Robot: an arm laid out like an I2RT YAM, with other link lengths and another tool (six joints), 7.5 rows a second.
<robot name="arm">
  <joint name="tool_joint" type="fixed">
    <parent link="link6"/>
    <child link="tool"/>
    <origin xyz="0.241 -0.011 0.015" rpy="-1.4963 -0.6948 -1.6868"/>
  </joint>
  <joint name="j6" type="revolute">
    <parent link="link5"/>
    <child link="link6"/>
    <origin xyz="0.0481 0 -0.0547" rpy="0 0 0"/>
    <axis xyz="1 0 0"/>
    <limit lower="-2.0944" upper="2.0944"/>
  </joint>
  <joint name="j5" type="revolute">
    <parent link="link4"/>
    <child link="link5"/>
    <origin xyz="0.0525 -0.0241 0.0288" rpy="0 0 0"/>
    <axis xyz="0 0 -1"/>
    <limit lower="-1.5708" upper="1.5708"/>
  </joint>
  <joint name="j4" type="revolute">
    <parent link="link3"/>
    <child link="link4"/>
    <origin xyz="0.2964 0.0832 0.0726" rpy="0 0 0"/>
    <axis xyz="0 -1 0"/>
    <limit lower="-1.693" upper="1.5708"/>
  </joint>
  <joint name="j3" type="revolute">
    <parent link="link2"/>
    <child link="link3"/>
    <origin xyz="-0.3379 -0.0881 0" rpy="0 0 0"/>
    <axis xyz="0 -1 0"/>
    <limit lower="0" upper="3.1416"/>
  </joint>
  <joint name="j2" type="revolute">
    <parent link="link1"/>
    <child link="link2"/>
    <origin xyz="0.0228 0.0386 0.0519" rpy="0 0 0"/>
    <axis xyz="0 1 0"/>
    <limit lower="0" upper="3.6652"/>
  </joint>
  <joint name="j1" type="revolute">
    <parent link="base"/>
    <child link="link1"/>
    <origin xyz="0 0 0.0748" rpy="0 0 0"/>
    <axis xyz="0 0 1"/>
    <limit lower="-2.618" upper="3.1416"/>
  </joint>
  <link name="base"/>
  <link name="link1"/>
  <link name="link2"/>
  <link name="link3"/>
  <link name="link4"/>
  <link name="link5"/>
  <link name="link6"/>
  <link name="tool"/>
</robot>
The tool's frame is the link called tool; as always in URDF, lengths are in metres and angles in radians.
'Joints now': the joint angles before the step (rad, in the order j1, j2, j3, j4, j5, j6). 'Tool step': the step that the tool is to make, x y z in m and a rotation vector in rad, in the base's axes. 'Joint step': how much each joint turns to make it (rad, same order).
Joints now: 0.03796, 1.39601, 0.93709, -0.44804, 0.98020, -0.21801
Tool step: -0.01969, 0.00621, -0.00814, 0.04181, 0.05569, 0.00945
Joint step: 0.00268, -0.03853, -0.00001, -0.12132, -0.03967, 0.03511
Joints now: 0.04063, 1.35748, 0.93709, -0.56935, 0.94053, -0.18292
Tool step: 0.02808, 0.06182, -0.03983, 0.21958, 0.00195, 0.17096
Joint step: 0.02479, -0.02557, 0.00038, -0.01565, -0.26361, -0.00077
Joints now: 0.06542, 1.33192, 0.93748, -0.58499, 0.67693, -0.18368
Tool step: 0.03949, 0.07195, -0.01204, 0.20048, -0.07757, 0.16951
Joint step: 0.02594, -0.01450, 0.00001, 0.07895, -0.24109, 0.00000
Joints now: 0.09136, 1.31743, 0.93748, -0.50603, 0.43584, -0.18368
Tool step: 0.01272, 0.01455, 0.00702, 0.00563, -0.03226, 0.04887
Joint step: 0.01528, -0.00190, 0.00115, 0.04043, -0.02365, -0.02631
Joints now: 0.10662, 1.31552, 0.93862, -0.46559, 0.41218, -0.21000
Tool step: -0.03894, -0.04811, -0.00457, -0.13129, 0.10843, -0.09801
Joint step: -0.01982, -0.00268, -0.00040, -0.11596, 0.14269, -0.01525
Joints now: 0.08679, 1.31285, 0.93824, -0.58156, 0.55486, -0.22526
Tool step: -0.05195, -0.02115, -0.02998, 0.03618, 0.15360, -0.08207
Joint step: -0.06600, -0.00001, -0.00533, -0.16787, -0.03014, 0.04235
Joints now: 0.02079, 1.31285, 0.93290, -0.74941, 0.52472, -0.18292
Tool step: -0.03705, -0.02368, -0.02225, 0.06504, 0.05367, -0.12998
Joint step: -0.10375, 0.00000, -0.02328, -0.05912, -0.04806, 0.05571
